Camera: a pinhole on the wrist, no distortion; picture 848 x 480 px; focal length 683.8 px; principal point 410.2 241.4 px. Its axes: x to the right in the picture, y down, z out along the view. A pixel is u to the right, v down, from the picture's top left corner.
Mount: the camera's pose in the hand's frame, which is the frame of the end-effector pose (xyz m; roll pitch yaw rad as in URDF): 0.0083 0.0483 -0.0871 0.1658 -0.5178 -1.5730
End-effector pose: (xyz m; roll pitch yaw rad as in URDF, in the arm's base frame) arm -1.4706 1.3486 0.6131 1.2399 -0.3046 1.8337
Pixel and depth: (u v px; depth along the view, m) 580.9 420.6 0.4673
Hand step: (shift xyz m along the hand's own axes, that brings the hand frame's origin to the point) 0.0523 0.1850 0.3887
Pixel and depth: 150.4 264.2 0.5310
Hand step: -0.0609 0.4844 0.2706
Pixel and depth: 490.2 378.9 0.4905
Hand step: 0.0251 0.2459 0.3758
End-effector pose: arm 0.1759 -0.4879 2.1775 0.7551 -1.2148 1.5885
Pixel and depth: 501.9 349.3 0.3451
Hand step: 0.0053 0.1810 0.2394
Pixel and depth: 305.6 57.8 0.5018
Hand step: -0.2067 0.3494 0.2856
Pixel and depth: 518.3 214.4 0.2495
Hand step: -0.0424 0.1351 0.1448
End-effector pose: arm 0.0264 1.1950 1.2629 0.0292 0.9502 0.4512
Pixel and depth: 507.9 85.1 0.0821
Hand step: -0.0237 0.0767 -0.0136
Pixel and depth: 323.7 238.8 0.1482
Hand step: -0.0165 0.1369 0.0305
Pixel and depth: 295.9 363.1 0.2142
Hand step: 0.0109 0.1871 0.0842
